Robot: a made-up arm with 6 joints. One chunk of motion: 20 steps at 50 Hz.
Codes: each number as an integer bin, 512 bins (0 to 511) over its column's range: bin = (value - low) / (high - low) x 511, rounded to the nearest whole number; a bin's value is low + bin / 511 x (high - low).
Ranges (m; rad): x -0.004..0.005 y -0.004..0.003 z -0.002..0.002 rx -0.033..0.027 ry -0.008..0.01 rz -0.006..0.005
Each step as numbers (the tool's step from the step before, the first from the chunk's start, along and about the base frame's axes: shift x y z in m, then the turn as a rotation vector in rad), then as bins.
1 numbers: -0.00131 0.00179 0.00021 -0.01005 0.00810 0.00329
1 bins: 153 423 282 195 457 432
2 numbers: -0.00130 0.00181 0.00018 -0.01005 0.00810 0.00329
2 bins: 153 424 278 195 457 432
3 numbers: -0.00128 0.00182 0.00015 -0.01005 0.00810 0.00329
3 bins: 154 425 275 195 457 432
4 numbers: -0.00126 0.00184 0.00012 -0.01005 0.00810 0.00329
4 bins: 156 426 271 195 457 432
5 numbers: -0.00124 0.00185 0.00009 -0.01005 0.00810 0.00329
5 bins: 157 427 267 195 457 432
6 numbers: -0.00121 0.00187 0.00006 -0.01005 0.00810 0.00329
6 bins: 158 429 263 195 457 432
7 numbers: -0.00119 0.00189 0.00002 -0.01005 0.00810 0.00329
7 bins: 160 430 258 195 457 432
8 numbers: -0.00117 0.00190 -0.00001 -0.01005 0.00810 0.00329
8 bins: 161 431 254 195 457 432
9 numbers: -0.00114 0.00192 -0.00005 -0.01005 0.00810 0.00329
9 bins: 162 432 249 195 457 432
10 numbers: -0.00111 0.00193 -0.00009 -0.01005 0.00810 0.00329
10 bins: 164 433 244 195 457 432
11 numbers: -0.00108 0.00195 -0.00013 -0.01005 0.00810 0.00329
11 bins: 166 434 239 195 457 432
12 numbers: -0.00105 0.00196 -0.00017 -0.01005 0.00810 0.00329
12 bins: 167 435 234 195 457 432
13 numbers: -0.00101 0.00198 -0.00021 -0.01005 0.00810 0.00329
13 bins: 170 437 229 195 457 432
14 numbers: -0.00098 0.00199 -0.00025 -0.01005 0.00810 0.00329
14 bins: 171 437 224 195 457 432
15 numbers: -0.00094 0.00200 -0.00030 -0.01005 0.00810 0.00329
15 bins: 174 438 217 195 457 432
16 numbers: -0.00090 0.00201 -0.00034 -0.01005 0.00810 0.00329
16 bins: 176 439 212 195 457 432
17 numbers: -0.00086 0.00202 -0.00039 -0.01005 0.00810 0.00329
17 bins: 178 439 206 195 457 432
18 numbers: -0.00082 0.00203 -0.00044 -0.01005 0.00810 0.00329
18 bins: 181 440 199 195 457 432
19 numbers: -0.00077 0.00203 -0.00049 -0.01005 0.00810 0.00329
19 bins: 183 440 193 195 457 432
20 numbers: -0.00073 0.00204 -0.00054 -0.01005 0.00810 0.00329
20 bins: 186 441 187 195 457 432
